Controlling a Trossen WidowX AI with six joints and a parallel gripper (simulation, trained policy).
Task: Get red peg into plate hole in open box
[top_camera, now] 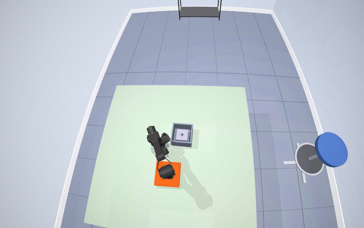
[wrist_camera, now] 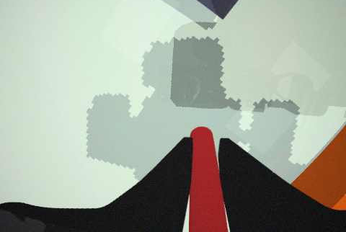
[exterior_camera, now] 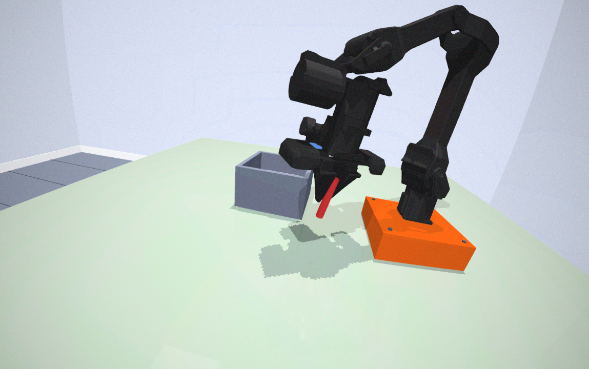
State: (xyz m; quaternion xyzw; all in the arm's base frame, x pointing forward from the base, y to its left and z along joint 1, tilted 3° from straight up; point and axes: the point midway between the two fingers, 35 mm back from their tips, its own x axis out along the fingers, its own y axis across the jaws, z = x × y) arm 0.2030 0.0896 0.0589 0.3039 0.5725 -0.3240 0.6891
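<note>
Now: the plate 14 cm to the right of my gripper tip, 12 cm ahead of it and 4 cm below it. The rest, counted from my gripper tip: red peg (1 cm to the left, 1 cm behind, 1 cm above); grey box (14 cm to the right, 12 cm ahead, 6 cm below).
</note>
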